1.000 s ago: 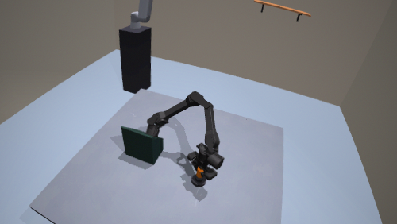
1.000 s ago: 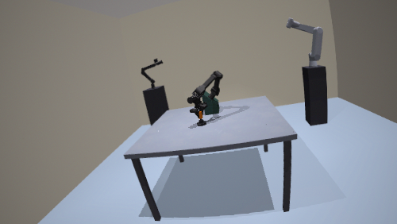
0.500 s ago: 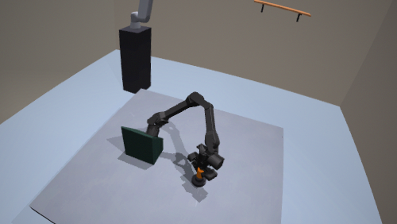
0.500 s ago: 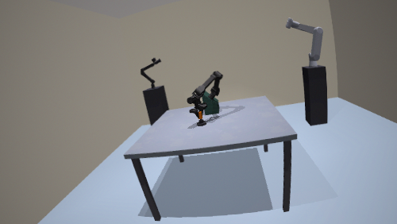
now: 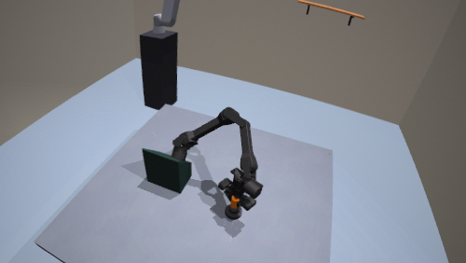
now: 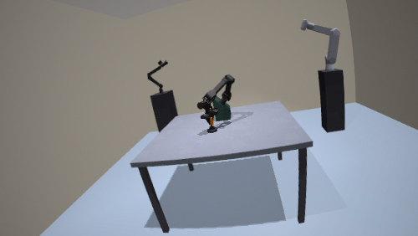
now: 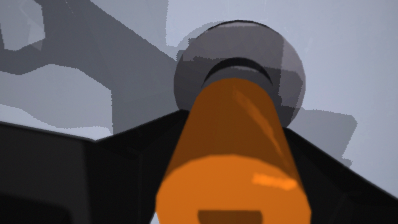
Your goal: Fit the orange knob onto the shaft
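Now: gripper tip 20 mm below the orange knob. The rest, counted from my gripper tip: pedestal: 40 mm below.
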